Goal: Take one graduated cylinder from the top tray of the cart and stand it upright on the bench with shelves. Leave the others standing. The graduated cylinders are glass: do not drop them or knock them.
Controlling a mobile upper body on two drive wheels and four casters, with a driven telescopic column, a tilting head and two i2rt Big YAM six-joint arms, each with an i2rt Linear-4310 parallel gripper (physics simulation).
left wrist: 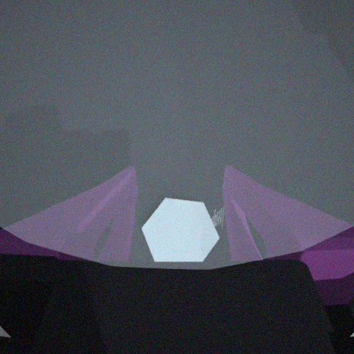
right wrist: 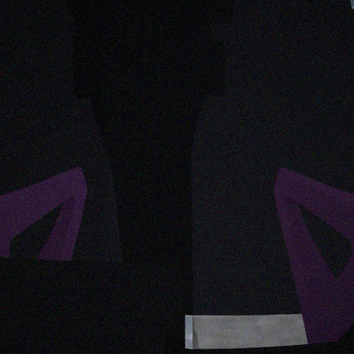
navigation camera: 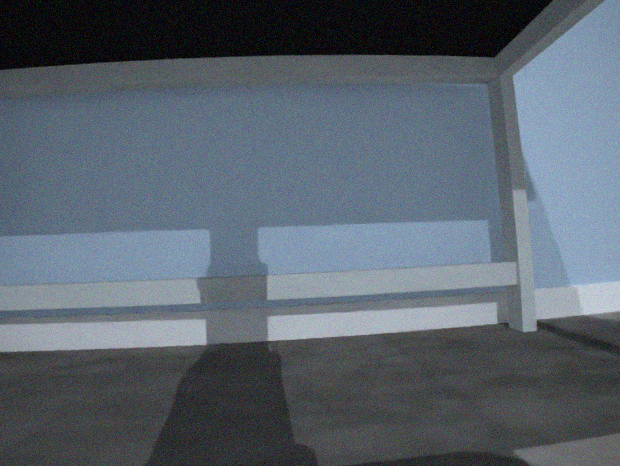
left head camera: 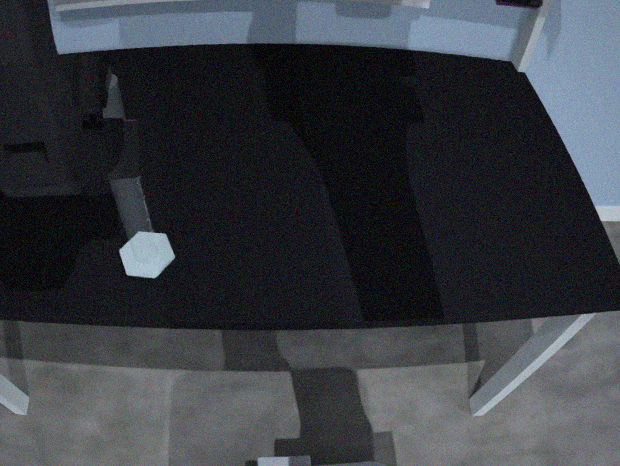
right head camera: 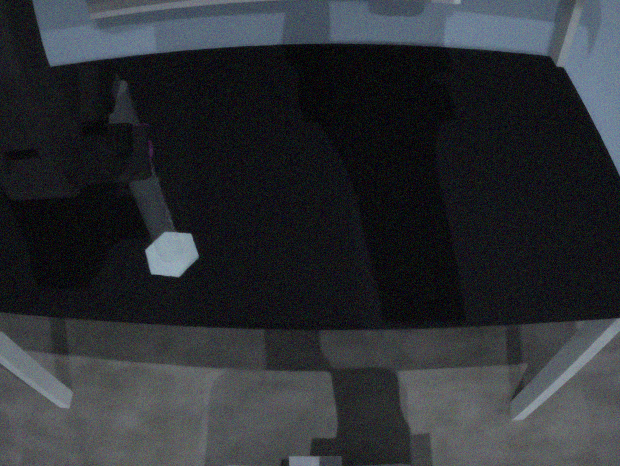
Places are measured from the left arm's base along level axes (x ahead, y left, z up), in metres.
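Pixels of known places: left gripper, fingertip midpoint: [right head camera: 136, 150].
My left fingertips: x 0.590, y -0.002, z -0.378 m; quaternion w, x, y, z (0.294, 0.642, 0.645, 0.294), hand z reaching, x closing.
Observation:
Behind a point stands the place of what it marks.
The glass graduated cylinder, with a pale hexagonal base [left head camera: 146, 263] @[z -0.590, x 0.546, y -0.007 m] [right head camera: 171, 260] @[z -0.586, x 0.548, y -0.009 m] [left wrist: 180, 230], is over the dark bench top [left head camera: 225, 200] @[z -0.613, x 0.691, y -0.130 m] [right head camera: 260, 200] @[z -0.613, x 0.691, y -0.144 m] at the left of both head views. Its tube looks about upright. Whether the base touches the bench top cannot be told. My left gripper [left head camera: 127, 145] @[z -0.378, x 0.590, y -0.002 m] [right head camera: 137, 150] @[z -0.378, x 0.590, y -0.002 m] [left wrist: 180, 172] is shut on the tube, above the base; the gripper hides part of the tube. My right gripper [right wrist: 180, 178] is open and empty, with the bench top beyond its fingers. The cart and other cylinders do not show.
A white upright post [left head camera: 532, 37] @[z -0.497, x 1.144, y -0.881 m] [right head camera: 570, 32] @[z -0.503, x 1.144, y -0.886 m] stands at the bench's back right corner. A dark object [left head camera: 518, 2] shows at the top edge. White bench legs [left head camera: 533, 365] @[z -0.960, x 0.464, y -0.824 m] [right head camera: 566, 373] @[z -0.981, x 0.464, y -0.822 m] stand below the front edge. The navigation view shows a low white crossbar [navigation camera: 375, 283] @[z -1.228, x 1.126, y -0.455 m].

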